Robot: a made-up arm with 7 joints.
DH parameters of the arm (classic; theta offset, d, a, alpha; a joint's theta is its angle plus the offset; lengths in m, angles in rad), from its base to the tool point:
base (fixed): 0 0.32 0.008 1.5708
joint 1: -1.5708 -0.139 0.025 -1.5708
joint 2: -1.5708 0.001 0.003 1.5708
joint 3: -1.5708 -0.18 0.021 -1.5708
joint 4: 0 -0.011 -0.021 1.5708
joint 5: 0 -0.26 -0.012 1.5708
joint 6: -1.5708 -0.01 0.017 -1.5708
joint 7: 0 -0.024 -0.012 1.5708
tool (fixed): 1.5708 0.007 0 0
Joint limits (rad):
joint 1: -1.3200..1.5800
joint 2: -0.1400..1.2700
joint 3: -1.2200..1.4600
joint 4: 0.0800..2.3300
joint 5: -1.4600..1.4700
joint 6: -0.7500..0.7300
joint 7: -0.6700..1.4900
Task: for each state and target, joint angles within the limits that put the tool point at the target. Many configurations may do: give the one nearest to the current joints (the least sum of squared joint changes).
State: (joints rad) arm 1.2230 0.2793 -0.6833 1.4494 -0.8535 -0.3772 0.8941
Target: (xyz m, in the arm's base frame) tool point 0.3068 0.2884 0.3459
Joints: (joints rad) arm 0.8500 1.1760 -0.3945 1.2750 -0.8608 -0.5739 0.7946
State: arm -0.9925 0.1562 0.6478 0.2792 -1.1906 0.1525 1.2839
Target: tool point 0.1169 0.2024 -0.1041
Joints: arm -0.1664 0.0065 0.4451 0.6850 -1.1670 0.1213 1.2833
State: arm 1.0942 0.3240 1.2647 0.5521 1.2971 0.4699 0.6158
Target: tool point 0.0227 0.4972 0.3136
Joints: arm 1.0864 0.8260 1.4123 1.1916 1.2395 0.4209 0.5815
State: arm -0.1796 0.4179 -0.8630 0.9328 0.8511 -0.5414 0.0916
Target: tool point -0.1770 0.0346 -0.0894
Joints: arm -0.5938 -0.1252 -1.0186 0.2171 0.8428 -0.1402 0.2447
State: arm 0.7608 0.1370 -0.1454 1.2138 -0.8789 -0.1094 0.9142
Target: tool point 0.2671 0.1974 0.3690
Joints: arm 0.6193 0.2582 0.2142 1.6912 -0.8000 -0.1872 0.8762
